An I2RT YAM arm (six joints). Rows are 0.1 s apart.
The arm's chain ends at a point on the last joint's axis. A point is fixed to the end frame.
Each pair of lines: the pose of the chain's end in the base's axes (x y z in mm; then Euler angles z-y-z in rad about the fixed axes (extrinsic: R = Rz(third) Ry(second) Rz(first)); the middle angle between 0 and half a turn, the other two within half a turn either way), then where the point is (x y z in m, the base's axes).
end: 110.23, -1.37, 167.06, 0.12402, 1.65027, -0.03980
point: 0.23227 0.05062 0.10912
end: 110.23, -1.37, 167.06, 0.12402, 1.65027, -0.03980
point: 0.23227 0.05062 0.10912
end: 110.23, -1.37, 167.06, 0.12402, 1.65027, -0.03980
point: 0.23227 0.05062 0.10912
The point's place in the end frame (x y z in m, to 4 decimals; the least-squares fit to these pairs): 0.0549 0.0504 0.1241
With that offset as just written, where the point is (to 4 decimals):
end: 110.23, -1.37, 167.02, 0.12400, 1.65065, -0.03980
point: 0.2323 0.0506 0.1090
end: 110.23, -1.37, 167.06, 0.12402, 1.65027, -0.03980
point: 0.2323 0.0506 0.1091
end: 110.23, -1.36, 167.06, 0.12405, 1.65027, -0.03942
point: 0.2323 0.0507 0.1091
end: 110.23, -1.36, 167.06, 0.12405, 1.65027, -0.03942
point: 0.2323 0.0507 0.1091
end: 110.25, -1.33, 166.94, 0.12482, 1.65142, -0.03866
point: 0.2322 0.0508 0.1089
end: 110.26, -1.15, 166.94, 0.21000, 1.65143, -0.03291
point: 0.2324 0.0556 0.1139
